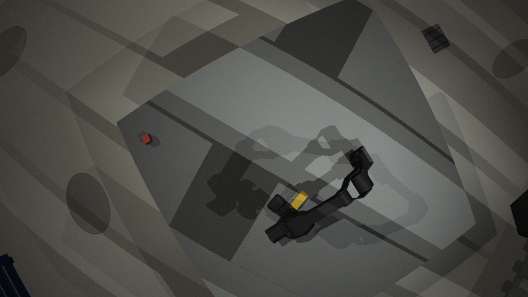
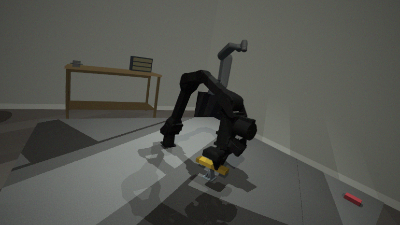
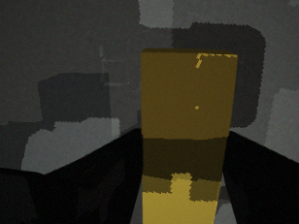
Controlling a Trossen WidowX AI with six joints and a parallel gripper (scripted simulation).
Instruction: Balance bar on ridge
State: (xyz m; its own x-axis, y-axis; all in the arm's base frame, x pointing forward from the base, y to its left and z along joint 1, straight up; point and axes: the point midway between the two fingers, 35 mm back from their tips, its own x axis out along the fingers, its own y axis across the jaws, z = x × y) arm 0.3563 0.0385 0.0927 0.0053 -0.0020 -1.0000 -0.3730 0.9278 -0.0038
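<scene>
Now: the yellow bar 30 mm behind my gripper tip and 10 mm to the right of it. Round my gripper tip: red block (380 mm ahead, 540 mm to the right, 40 mm below).
</scene>
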